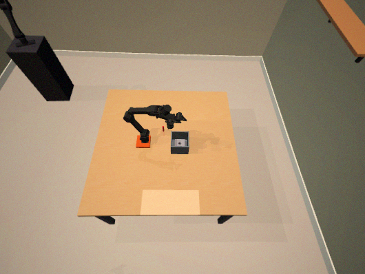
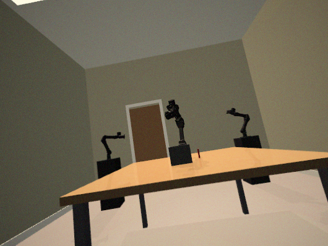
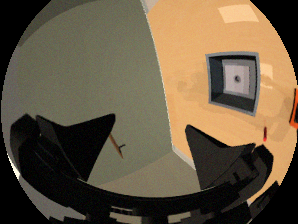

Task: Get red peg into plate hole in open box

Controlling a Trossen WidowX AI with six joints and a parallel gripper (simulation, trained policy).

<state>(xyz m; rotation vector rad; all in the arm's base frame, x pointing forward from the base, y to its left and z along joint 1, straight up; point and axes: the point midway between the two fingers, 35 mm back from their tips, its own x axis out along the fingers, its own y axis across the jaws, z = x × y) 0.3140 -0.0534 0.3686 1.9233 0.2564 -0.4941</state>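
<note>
Right now the red peg is 17 cm behind my gripper tip, 16 cm to the left of it and 33 cm below it. The rest, counted from my gripper tip: plate (3 cm behind, 1 cm to the right, 33 cm below).
</note>
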